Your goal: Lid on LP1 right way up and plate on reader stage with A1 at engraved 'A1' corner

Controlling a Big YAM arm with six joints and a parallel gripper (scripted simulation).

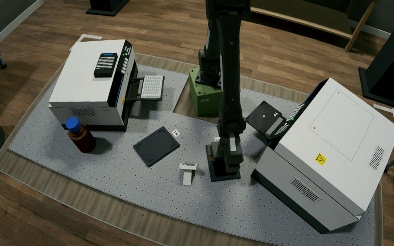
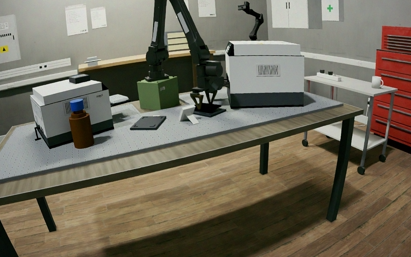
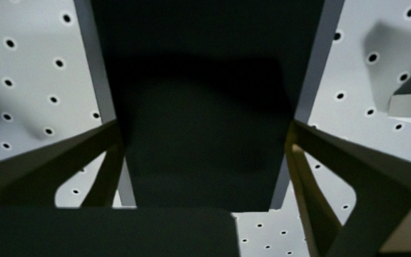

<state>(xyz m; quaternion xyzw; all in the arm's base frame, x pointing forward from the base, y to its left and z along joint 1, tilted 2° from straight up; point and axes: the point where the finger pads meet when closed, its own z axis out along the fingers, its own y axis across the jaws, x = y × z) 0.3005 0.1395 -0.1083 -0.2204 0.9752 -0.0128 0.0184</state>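
The dark lid lies 1 cm below my hand. From my hand the other things lie so: well plate (39 cm to the right, 22 cm behind, 6 cm above); LP1 pad (3 cm below); N1 nest (29 cm to the right, 3 cm below, 2 cm ahead).
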